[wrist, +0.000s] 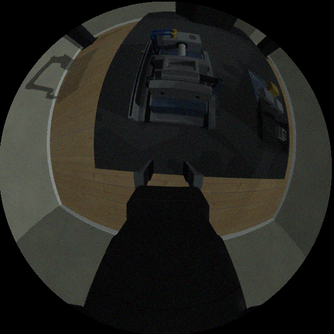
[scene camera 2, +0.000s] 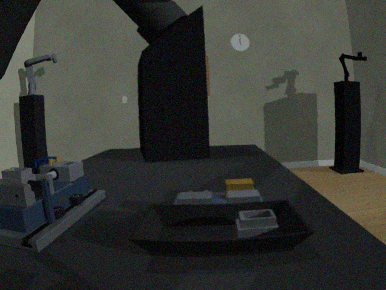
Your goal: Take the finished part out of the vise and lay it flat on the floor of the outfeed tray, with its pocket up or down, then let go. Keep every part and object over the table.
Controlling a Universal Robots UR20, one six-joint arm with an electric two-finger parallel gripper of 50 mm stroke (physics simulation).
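The finished part, a grey block with its pocket facing up, sits between the jaws of the vise in the wrist view. The vise has a blue body and grey jaws. My gripper is open and empty, with the vise beyond its fingertips in that view; it does not show in the scene view. The black outfeed tray stands to the right of the vise. Another grey part is in its right half, pocket up.
Behind the tray, a blue plate bears grey blocks and a yellow block. A blue and yellow fitting stands at the vise's far end. A dark pedestal rises at the table's back.
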